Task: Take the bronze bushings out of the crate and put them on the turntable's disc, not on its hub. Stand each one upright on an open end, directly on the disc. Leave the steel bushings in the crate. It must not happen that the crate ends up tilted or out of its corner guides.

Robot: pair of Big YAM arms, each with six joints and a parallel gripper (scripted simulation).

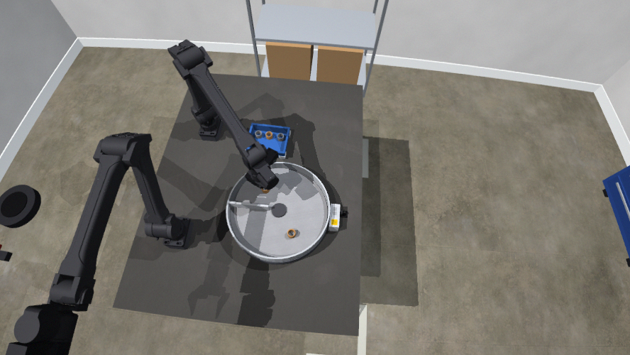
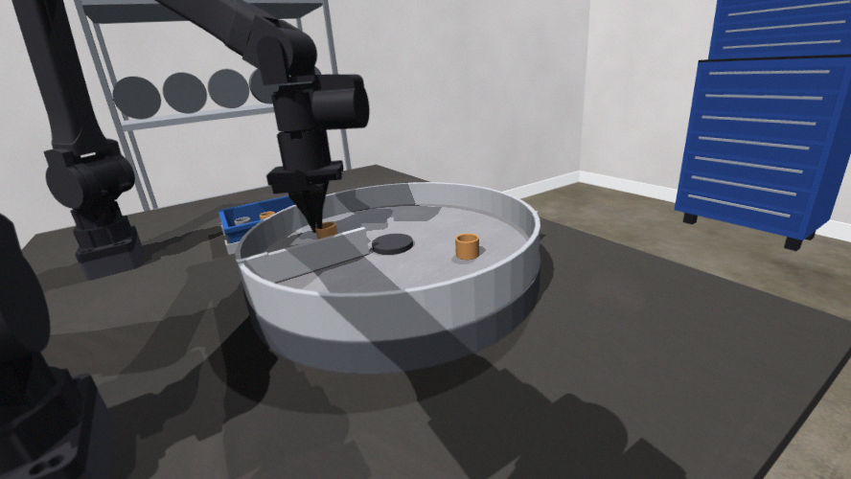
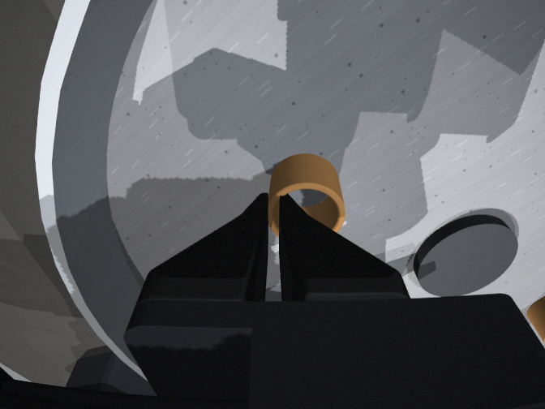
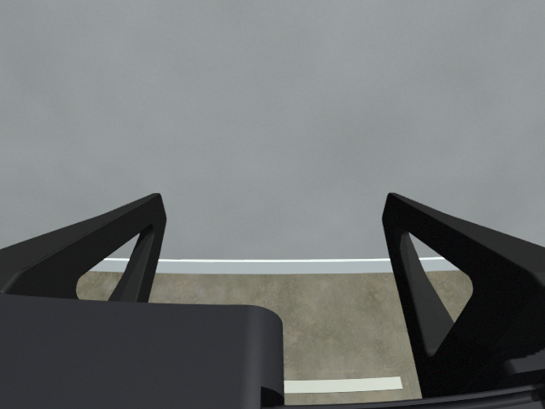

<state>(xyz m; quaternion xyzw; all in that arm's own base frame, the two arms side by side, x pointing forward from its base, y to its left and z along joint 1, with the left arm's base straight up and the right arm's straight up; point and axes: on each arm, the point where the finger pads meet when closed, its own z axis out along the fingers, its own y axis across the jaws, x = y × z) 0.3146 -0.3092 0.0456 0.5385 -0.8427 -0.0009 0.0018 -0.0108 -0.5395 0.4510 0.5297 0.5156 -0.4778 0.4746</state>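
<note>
The blue crate is 3 cm behind my left hand, 26 cm to the left of it and 6 cm below it. The rest, counted from my left hand: turntable disc 8 cm ahead, 9 cm to the right, 3 cm below.
</note>
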